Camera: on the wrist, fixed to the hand. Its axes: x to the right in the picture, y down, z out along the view.
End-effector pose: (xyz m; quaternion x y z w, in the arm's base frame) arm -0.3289 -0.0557 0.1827 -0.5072 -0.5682 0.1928 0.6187
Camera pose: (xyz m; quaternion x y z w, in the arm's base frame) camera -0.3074 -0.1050 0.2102 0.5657 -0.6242 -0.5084 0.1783
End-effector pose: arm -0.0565 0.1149 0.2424 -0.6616 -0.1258 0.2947 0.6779
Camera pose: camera -0.0395 0.0691 0.2780 0.1325 -0.7461 -0.5515 0.3486
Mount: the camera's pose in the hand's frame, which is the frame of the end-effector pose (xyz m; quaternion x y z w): -0.0202 -0.0363 -0.0439 0.0312 -0.1361 -0.9870 0.0800
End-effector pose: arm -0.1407 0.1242 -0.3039 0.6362 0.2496 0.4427 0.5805
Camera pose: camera -0.1808 0.1374 -0.3472 -0.1171 0.5827 -0.6319 0.4975
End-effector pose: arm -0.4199 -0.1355 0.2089 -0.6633 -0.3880 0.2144 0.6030
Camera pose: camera -0.4084 -0.1800 0.2482 0.3779 -0.7610 -0.4756 0.2277
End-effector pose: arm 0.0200 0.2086 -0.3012 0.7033 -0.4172 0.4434 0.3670
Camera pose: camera 0.0340 0.2667 -0.3105 0.5398 0.6247 -0.4095 0.3883
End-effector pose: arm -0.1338 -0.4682 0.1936 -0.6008 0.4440 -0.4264 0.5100
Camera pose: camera -0.1775 -0.4558 0.2335 0.5284 0.6402 0.4695 0.3009
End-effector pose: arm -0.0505 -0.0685 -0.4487 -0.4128 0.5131 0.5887 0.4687
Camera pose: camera -0.0104 -0.1134 -0.4429 -0.4447 -0.4118 -0.3753 0.7013
